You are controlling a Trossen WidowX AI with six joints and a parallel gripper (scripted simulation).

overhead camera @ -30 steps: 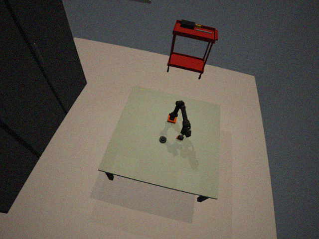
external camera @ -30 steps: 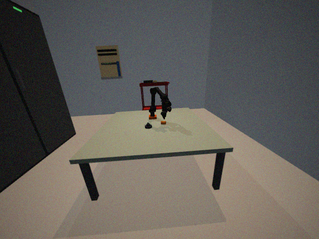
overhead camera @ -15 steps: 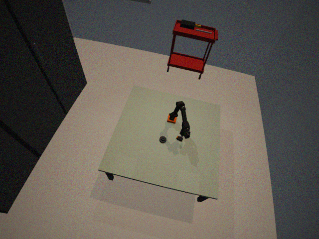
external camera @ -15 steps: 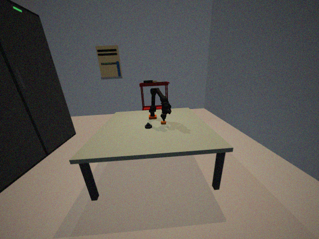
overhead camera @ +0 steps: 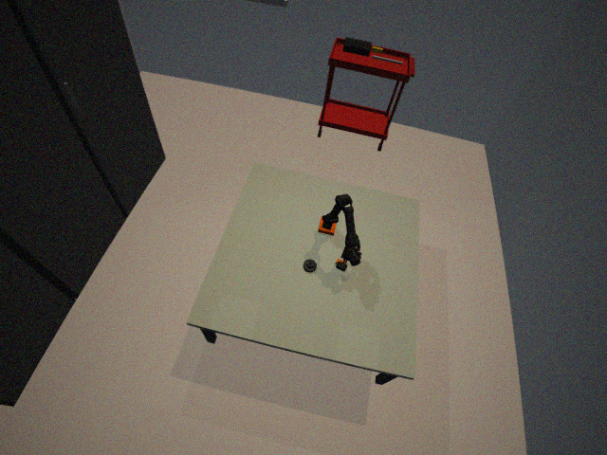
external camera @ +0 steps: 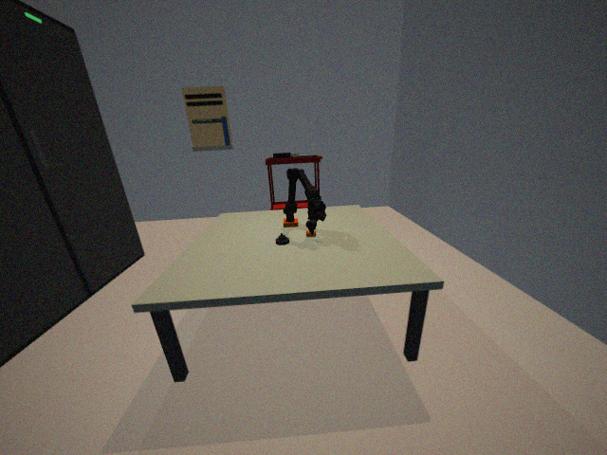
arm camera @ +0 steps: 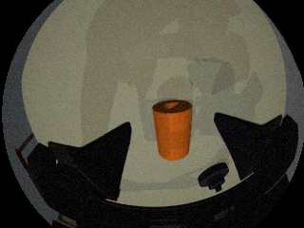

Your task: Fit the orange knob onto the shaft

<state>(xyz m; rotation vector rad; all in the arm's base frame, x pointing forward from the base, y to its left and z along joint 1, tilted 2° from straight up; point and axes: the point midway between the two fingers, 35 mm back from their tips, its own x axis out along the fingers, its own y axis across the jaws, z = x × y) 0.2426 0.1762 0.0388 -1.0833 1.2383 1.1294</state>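
Right now the orange knob is 2 cm to the right of my gripper tip and 1 cm below it. Round my gripper tip: round pedestal: 8 cm ahead, 20 cm to the right.
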